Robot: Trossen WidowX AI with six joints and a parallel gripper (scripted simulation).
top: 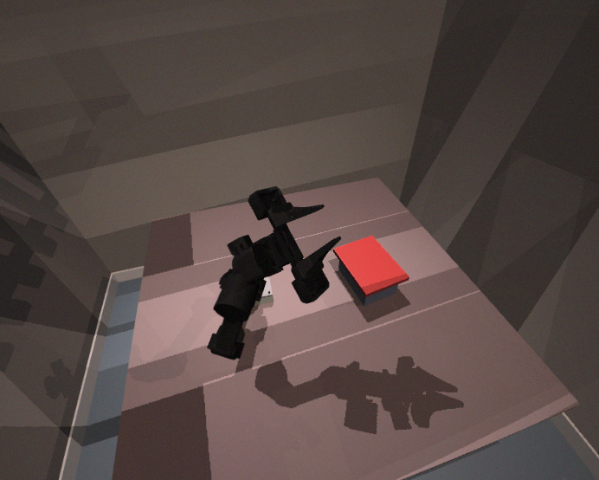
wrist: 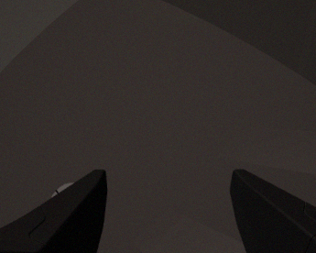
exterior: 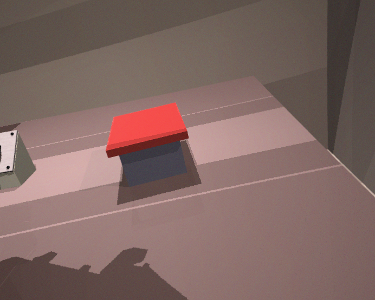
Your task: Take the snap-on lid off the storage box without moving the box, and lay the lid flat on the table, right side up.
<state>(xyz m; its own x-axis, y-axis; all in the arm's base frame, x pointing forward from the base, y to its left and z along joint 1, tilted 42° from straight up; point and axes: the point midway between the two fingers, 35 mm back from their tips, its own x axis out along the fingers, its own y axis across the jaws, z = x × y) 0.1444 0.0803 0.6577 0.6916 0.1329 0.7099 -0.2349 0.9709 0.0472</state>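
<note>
My gripper tip is 300 mm short of the red lid, 340 mm to the right of it and 550 mm above it. The rest, counted from my gripper tip: storage box 300 mm ahead, 340 mm to the left, 600 mm below.
</note>
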